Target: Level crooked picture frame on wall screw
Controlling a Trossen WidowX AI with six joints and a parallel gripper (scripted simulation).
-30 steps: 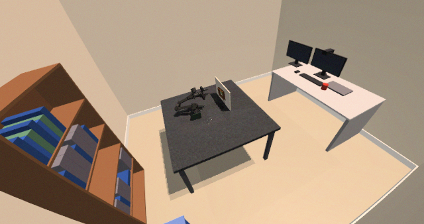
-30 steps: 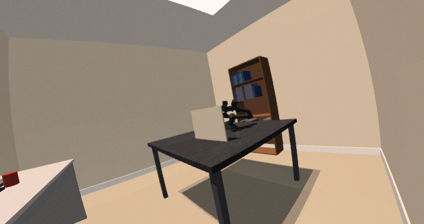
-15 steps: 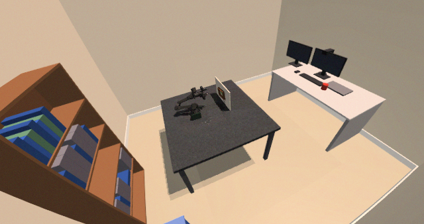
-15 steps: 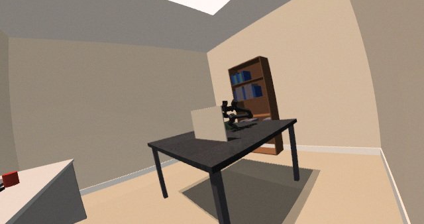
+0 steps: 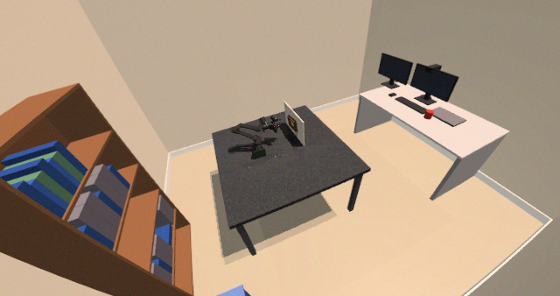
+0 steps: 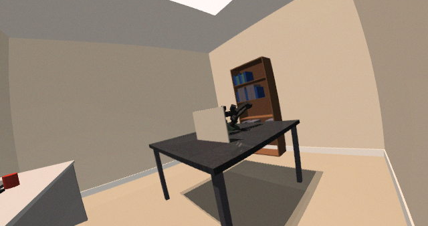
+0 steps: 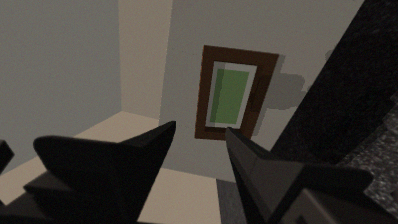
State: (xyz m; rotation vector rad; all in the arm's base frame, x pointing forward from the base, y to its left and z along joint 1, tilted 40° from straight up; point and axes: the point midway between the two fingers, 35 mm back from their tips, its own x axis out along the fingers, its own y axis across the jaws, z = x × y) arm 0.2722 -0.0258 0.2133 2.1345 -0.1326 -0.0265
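My gripper tip is now 120 mm short of the picture frame, 20 mm to the left of it and 50 mm above it.
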